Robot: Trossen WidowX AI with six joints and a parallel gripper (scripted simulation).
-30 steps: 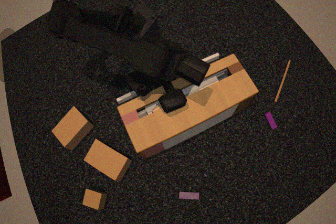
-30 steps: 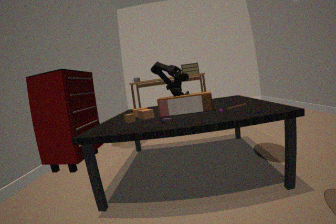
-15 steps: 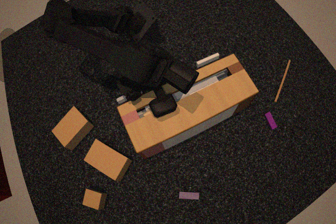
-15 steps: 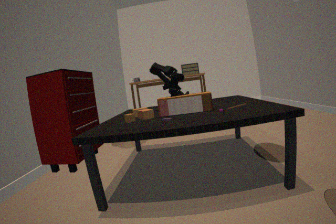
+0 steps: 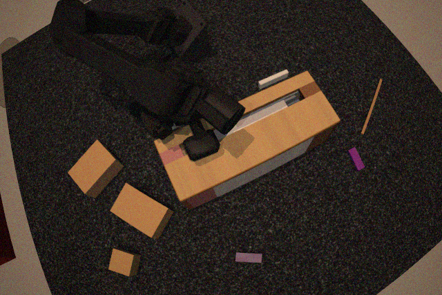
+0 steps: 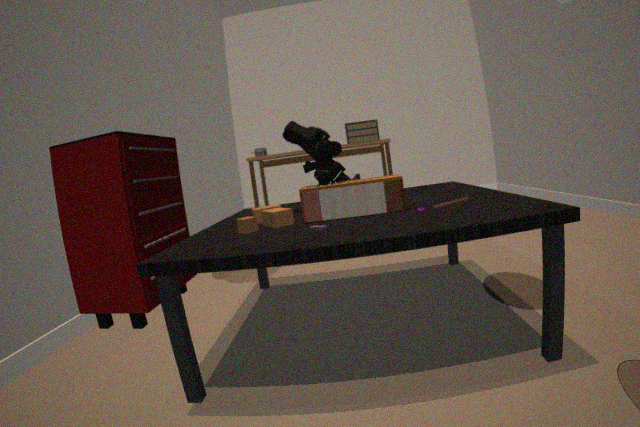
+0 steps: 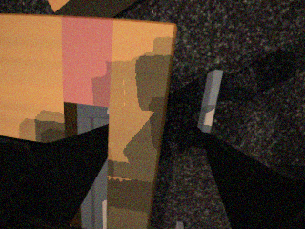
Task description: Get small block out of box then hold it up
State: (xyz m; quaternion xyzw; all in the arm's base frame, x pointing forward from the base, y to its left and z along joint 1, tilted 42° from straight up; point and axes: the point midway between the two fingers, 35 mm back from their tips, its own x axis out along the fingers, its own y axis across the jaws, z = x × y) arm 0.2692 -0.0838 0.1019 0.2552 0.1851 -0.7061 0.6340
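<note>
The tan block is 3 cm ahead of my gripper tip, 3 cm to the right of it and 3 cm below it. The rest, counted from my gripper tip: thin orange stick 19 cm ahead, 47 cm to the left, 9 cm below; then box 5 cm ahead, 11 cm to the left, 3 cm below.
</note>
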